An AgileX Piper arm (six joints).
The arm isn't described. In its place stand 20 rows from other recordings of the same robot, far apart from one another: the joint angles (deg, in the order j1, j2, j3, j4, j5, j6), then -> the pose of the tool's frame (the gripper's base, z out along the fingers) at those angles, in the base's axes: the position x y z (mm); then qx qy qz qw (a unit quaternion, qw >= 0).
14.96 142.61 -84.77 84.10 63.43 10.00 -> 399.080 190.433 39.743 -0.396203 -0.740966 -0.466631 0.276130
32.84 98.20 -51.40 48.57 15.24 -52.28 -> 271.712 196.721 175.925 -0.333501 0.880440 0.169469 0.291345
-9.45 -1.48 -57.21 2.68 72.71 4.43 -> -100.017 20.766 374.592 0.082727 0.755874 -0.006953 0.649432
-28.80 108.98 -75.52 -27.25 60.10 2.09 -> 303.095 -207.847 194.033 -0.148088 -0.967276 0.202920 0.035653
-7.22 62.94 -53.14 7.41 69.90 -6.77 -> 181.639 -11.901 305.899 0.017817 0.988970 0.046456 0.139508
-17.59 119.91 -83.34 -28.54 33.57 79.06 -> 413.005 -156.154 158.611 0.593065 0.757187 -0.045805 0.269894
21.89 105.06 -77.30 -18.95 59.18 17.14 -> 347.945 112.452 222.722 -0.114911 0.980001 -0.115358 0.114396
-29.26 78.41 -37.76 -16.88 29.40 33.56 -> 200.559 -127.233 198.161 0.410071 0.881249 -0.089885 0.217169
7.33 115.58 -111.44 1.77 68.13 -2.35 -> 438.366 59.019 302.883 -0.079903 0.977023 0.023731 0.196158
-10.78 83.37 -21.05 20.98 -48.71 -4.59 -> 236.877 -70.022 192.700 0.220275 0.734718 -0.110897 0.631957
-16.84 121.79 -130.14 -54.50 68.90 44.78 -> 423.843 -200.503 381.559 0.408341 0.745168 -0.379766 0.365732
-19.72 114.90 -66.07 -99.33 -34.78 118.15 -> 392.056 -86.117 147.255 0.186840 0.884796 0.268711 0.331693
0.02 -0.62 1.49 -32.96 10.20 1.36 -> 56.020 -8.748 191.487 -0.165664 0.715014 -0.216302 0.643836
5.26 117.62 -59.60 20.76 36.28 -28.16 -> 334.253 49.940 79.330 -0.144327 0.983656 0.104170 0.027198
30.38 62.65 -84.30 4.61 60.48 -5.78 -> 164.394 103.750 473.243 -0.272626 0.838337 0.139487 0.451010
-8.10 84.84 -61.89 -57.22 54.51 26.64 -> 284.538 -103.418 296.904 0.053528 0.892353 -0.400561 0.200975
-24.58 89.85 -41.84 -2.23 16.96 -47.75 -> 255.807 -118.145 171.749 -0.210101 0.942695 -0.161153 0.203010
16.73 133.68 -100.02 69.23 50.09 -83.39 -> 453.235 204.386 149.855 -0.422522 0.771159 0.347839 0.325265
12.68 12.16 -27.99 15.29 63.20 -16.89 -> 19.517 26.346 271.291 -0.224690 0.878482 0.118066 0.404777
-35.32 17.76 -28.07 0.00 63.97 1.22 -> 31.814 -22.543 264.988 0.293319 0.888474 -0.103489 0.337443
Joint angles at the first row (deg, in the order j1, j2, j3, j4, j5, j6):
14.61 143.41 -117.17 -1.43 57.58 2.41
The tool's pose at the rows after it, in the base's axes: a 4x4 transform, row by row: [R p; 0 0 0 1], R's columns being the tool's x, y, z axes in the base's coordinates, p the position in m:
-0.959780 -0.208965 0.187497 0.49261; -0.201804 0.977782 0.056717 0.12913; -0.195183 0.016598 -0.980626 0.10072; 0 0 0 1
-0.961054 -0.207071 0.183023 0.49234; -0.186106 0.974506 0.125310 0.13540; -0.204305 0.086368 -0.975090 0.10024; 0 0 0 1
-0.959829 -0.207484 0.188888 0.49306; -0.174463 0.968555 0.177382 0.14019; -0.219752 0.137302 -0.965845 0.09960; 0 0 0 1
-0.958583 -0.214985 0.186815 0.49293; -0.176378 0.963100 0.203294 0.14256; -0.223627 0.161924 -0.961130 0.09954; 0 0 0 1
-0.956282 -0.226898 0.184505 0.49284; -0.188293 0.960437 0.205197 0.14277; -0.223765 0.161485 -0.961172 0.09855; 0 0 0 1
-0.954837 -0.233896 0.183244 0.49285; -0.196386 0.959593 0.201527 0.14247; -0.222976 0.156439 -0.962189 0.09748; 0 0 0 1
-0.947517 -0.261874 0.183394 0.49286; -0.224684 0.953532 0.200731 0.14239; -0.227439 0.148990 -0.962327 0.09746; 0 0 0 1
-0.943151 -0.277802 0.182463 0.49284; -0.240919 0.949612 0.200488 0.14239; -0.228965 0.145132 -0.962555 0.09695; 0 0 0 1
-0.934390 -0.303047 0.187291 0.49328; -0.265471 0.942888 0.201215 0.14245; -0.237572 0.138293 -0.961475 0.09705; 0 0 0 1
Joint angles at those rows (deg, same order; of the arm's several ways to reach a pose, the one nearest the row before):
14.61 143.41 -117.17 0.52 57.47 2.41
14.61 143.53 -117.17 5.16 56.67 0.74
14.61 143.70 -117.17 8.65 55.52 -0.69
14.61 143.75 -117.17 10.49 55.29 -1.89
14.61 143.87 -117.17 10.66 55.29 -2.69
14.61 143.98 -117.17 10.43 55.29 -3.04
14.61 143.98 -117.17 10.37 55.29 -4.70
14.61 144.04 -117.17 10.37 55.29 -5.67
14.61 144.04 -117.17 10.37 55.00 -7.22

